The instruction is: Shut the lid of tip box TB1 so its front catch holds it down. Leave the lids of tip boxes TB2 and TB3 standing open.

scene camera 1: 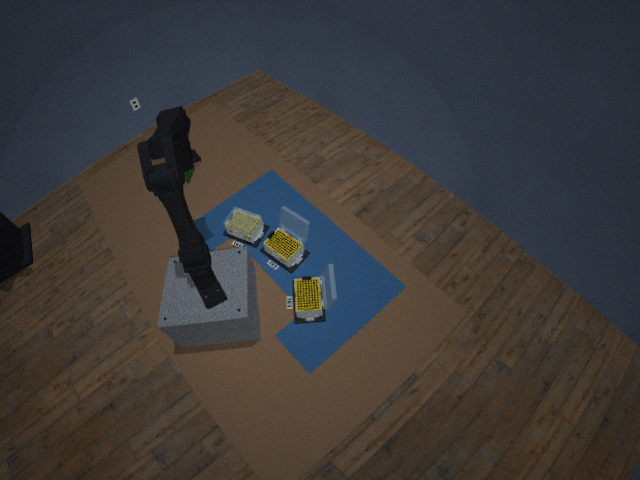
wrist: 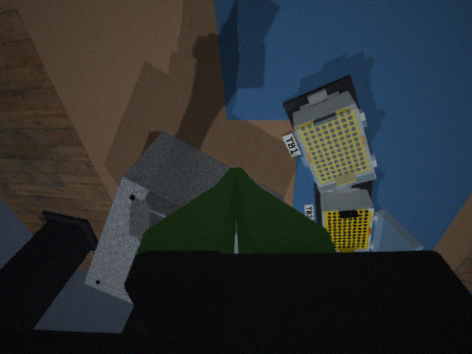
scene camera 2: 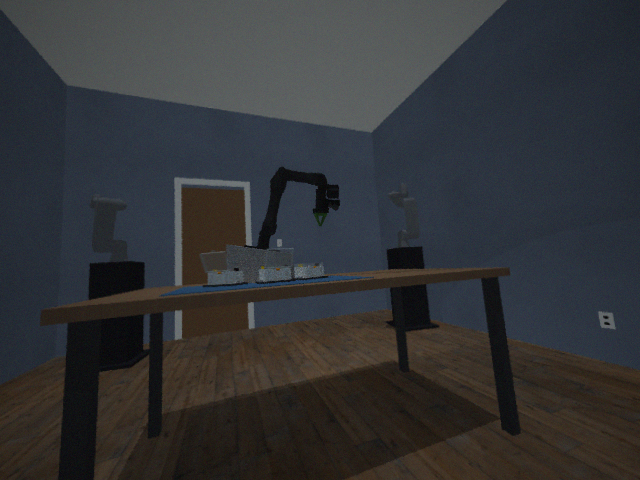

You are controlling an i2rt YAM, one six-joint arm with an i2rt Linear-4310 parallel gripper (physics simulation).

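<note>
Tip box TB1 has its clear lid down over the pale yellow tip rack; whether the front catch holds cannot be told. Tip box TB2 stands beside it with its clear lid upright and open. Tip box TB3 has its lid standing open. My gripper is shut and empty, its green fingertips together, high above the table and apart from all the boxes.
A grey speckled block under the arm's base stands beside the boxes. The boxes stand on a blue mat on the wooden table. Black pedestals with grey arms stand beyond the table.
</note>
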